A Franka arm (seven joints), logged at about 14 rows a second.
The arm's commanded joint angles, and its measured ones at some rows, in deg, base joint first. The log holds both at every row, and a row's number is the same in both.
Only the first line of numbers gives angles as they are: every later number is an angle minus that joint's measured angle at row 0.
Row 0, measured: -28.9 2.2 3.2 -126.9 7.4 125.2 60.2
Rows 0 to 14, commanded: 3.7 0.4 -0.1 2.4 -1.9 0.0 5.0; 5.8 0.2 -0.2 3.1 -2.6 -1.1 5.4; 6.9 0.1 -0.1 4.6 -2.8 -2.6 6.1; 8.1 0.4 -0.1 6.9 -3.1 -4.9 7.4; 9.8 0.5 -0.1 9.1 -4.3 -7.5 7.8; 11.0 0.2 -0.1 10.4 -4.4 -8.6 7.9; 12.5 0.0 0.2 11.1 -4.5 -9.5 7.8; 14.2 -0.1 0.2 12.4 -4.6 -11.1 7.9; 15.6 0.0 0.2 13.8 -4.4 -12.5 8.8; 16.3 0.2 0.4 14.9 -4.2 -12.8 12.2; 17.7 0.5 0.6 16.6 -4.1 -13.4 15.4; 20.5 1.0 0.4 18.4 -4.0 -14.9 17.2; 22.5 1.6 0.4 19.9 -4.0 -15.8 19.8; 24.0 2.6 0.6 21.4 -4.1 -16.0 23.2; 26.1 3.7 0.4 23.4 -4.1 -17.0 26.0
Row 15, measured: 22.8 0.7 1.0 18.4 -3.2 -14.2 20.9
